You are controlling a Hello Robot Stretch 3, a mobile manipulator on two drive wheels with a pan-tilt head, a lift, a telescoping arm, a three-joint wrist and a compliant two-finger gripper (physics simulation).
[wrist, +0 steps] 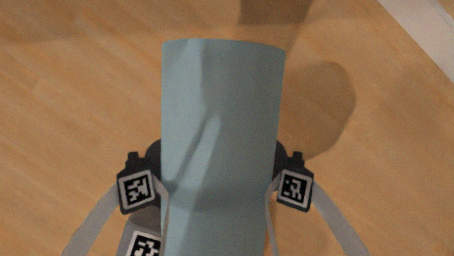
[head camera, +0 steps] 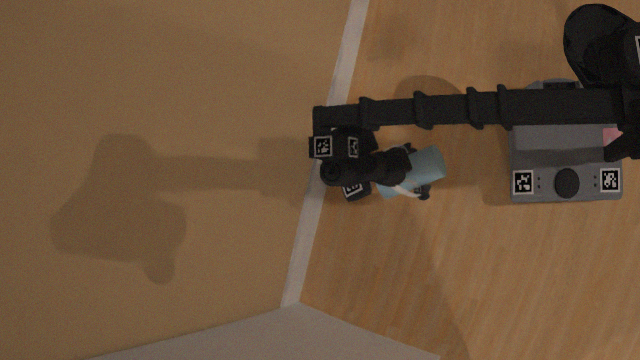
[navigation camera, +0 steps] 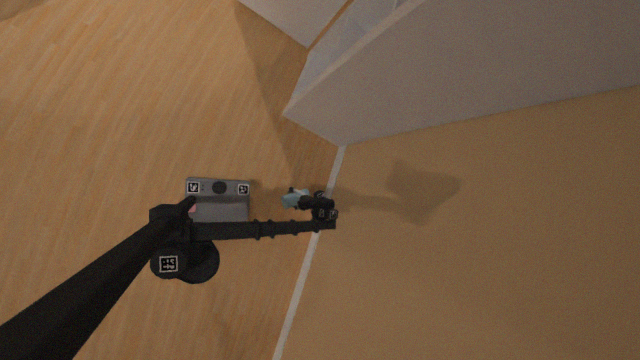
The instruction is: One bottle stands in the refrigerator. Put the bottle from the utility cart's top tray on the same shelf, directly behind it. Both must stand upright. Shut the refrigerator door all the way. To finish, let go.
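Where they show: robot's base, origin of the base link: [head camera: 565, 182] [navigation camera: 218, 186].
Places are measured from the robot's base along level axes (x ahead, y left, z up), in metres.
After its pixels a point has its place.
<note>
My gripper [head camera: 416, 170] @(x -0.030, y -0.375, z 0.312 m) [navigation camera: 294, 198] @(x -0.030, y -0.375, z 0.312 m) [wrist: 216, 156] @(x -0.030, y -0.375, z 0.312 m) is shut on a light blue bottle [head camera: 430, 162] @(x -0.045, y -0.323, z 0.384 m) [navigation camera: 288, 200] @(x -0.036, y -0.325, z 0.383 m) [wrist: 225, 100] @(x -0.015, y -0.424, z 0.383 m), with a fingertip on each side. The bottle is held above the wooden floor and looks tilted; its long side shows in the head view. The refrigerator [navigation camera: 450, 60] @(x 0.480, y -0.581, z 1.029 m) is the large pale box at the upper right of the navigation view, with part of its opening and pale interior showing. A pale panel [navigation camera: 295, 17] @(x 1.180, y -0.327, z 0.222 m) at the top looks like its open door. The bottle inside and the utility cart do not show.
The arm [head camera: 450, 109] @(x -0.102, y -0.197, z 0.666 m) [navigation camera: 225, 230] @(x -0.098, y -0.015, z 0.670 m) reaches out from the grey base [head camera: 540, 190] @(x 0.019, y -0.080, z 0.160 m) [navigation camera: 230, 205] @(x -0.094, y -0.064, z 0.160 m). A white strip [head camera: 300, 260] @(x 0.227, y -0.857, z 0.052 m) [navigation camera: 300, 280] @(x -0.697, y -0.587, z 0.042 m) [wrist: 425, 25] @(x -0.355, y -0.687, z 0.049 m) divides the wooden floor from a tan surface [head camera: 150, 75] @(x -0.222, y -0.740, z 0.760 m) [navigation camera: 475, 250] @(x -0.148, y -0.761, z 1.057 m). A pale grey surface [head camera: 280, 335] @(x 0.422, y -0.782, z 0.279 m) fills the head view's bottom edge.
</note>
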